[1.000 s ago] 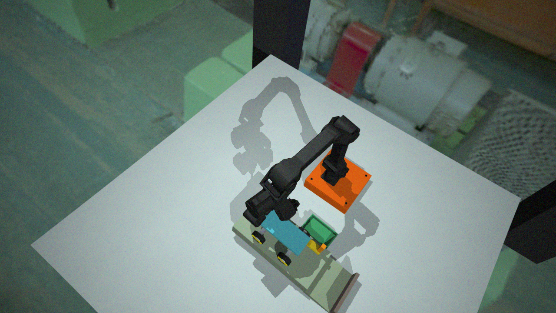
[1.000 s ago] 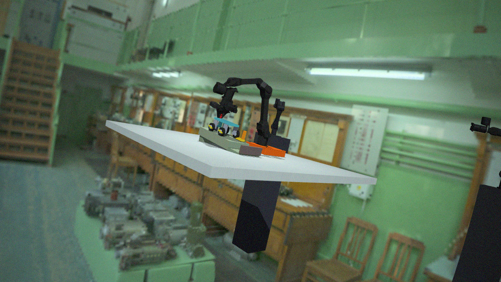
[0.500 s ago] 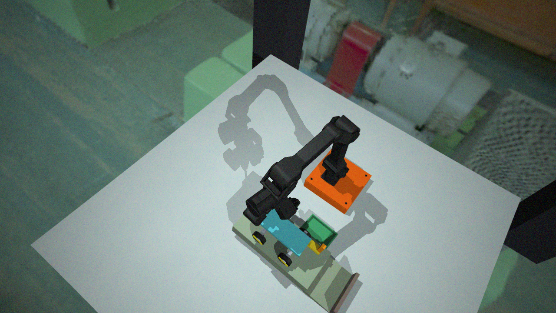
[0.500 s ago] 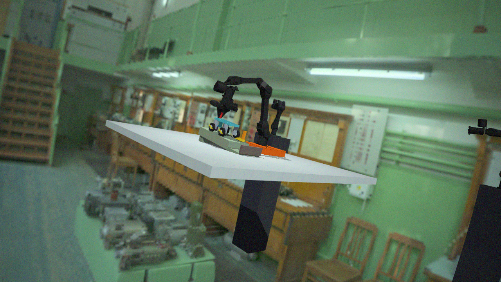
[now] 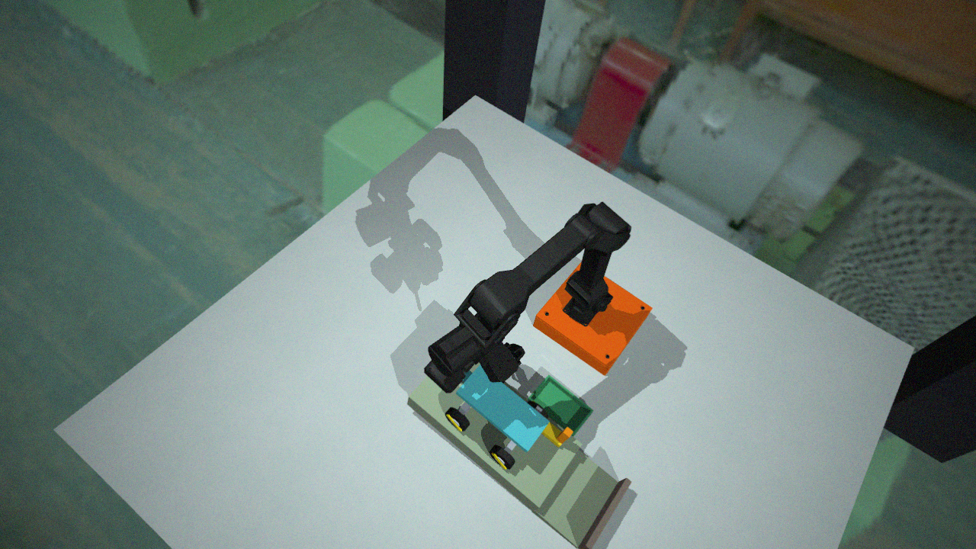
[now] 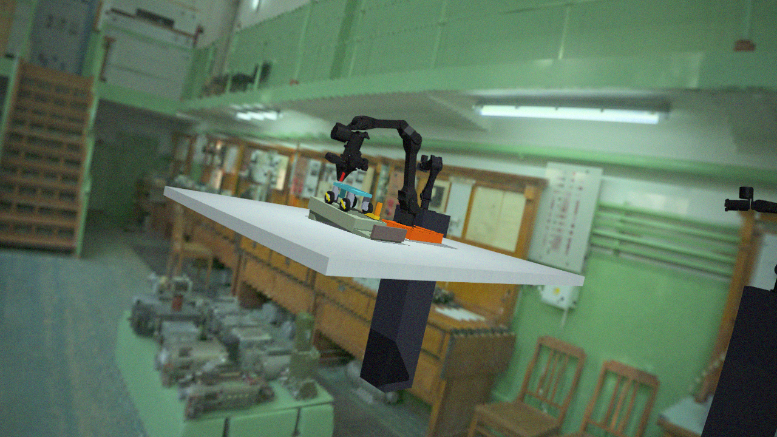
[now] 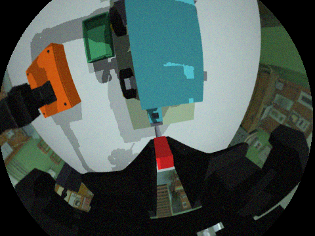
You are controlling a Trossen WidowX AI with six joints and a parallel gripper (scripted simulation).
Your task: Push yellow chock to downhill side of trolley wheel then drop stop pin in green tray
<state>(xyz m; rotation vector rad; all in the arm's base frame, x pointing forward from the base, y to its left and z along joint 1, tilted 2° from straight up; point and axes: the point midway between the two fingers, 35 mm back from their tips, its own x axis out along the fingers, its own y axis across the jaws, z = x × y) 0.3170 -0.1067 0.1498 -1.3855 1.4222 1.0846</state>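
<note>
Now: the yellow chock 3 cm behind my gripper tip, 22 cm to the left of it and 9 cm below it. The rest, counted from my gripper tip: brown lip: 2 cm ahead, 38 cm to the left, 14 cm below; then red-headed stop pin: right at my gripper tip; then cyan trolley: 2 cm ahead, 12 cm to the left, 6 cm below.
</note>
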